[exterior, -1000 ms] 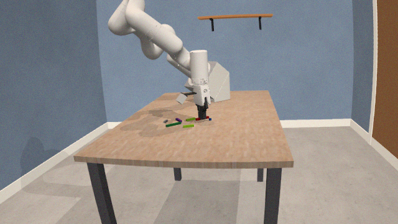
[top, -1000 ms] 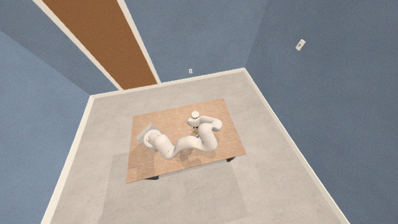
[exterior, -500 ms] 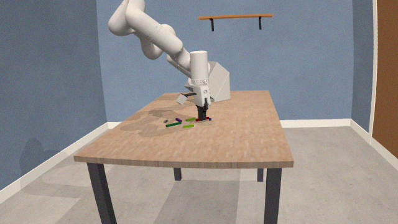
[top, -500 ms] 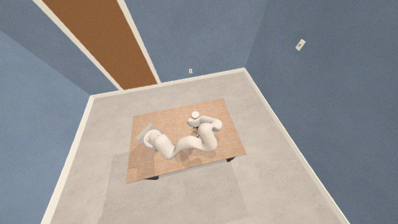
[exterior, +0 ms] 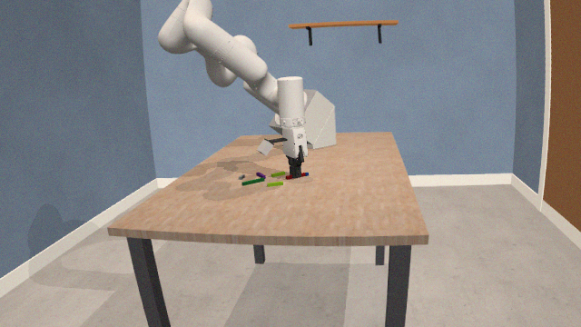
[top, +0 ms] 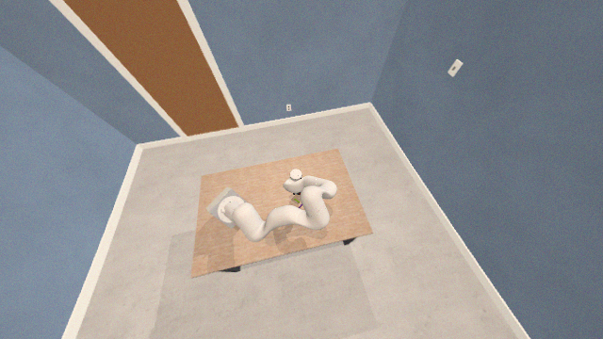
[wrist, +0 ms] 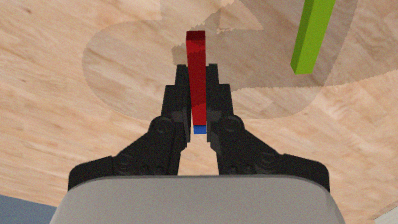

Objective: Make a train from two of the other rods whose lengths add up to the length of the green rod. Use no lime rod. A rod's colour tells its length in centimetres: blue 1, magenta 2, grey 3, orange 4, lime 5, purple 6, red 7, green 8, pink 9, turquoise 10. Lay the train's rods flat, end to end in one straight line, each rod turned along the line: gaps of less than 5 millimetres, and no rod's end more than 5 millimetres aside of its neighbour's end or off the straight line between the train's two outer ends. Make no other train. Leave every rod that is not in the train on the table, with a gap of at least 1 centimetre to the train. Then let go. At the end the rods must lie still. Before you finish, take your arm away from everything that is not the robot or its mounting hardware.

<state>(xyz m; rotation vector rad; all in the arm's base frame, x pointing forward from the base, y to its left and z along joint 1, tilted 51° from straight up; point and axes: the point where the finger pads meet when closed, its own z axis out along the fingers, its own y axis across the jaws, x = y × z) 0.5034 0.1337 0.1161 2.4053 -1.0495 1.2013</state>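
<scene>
Right now my hand is 20 mm above the red rod. Also, from my hand: blue rod: 40 mm to the left, 20 mm below, 20 mm behind; purple rod: 120 mm to the right, 30 mm behind, 20 mm below; green rod: 140 mm to the right, 40 mm ahead, 20 mm below.
</scene>
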